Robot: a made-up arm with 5 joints.
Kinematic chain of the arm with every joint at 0, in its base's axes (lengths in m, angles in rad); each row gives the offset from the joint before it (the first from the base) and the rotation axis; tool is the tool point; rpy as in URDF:
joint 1: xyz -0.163 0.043 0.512 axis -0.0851 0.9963 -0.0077
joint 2: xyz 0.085 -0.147 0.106 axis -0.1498 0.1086 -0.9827
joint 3: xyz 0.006 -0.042 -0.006 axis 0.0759 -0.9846 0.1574
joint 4: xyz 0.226 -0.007 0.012 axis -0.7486 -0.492 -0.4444
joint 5: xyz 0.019 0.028 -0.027 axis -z
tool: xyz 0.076 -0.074 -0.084 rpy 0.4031 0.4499 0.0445
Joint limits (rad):
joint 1: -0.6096..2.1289
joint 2: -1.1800..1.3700
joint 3: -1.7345..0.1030
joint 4: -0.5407..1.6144
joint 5: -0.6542..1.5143
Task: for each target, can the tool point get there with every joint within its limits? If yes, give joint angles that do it. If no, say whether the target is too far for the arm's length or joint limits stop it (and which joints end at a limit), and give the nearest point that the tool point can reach.
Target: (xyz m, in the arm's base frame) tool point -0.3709 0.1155 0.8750
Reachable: no: joint limits stop it (at a limit: joint 2, joint 3, joint 5) | nearest point -0.2792 -0.0186 0.7314 | short by 0.217 m
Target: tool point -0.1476 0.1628 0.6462
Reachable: no: joint limits stop it (at a limit: joint 1, joint 2, joint 3, joint 4, joint 5) | nearest point -0.0791 0.2106 0.6940 | short by 0.096 m
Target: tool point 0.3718 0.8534 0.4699
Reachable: no: too far | nearest point 0.1655 0.2172 0.4903 | short by 0.669 m
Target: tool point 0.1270 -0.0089 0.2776
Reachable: yes | joints 0.8557 -0.9796 -0.1004 0.6706 0.8170
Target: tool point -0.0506 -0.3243 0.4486
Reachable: yes | joints 0.1805 0.4035 -0.6178 0.7013 1.2959
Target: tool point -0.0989 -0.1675 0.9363
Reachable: no: joint limits stop it (at a limit: joint 1, joint 3, joint 4) | nearest point 0.0189 -0.1625 0.8965 | short by 0.124 m
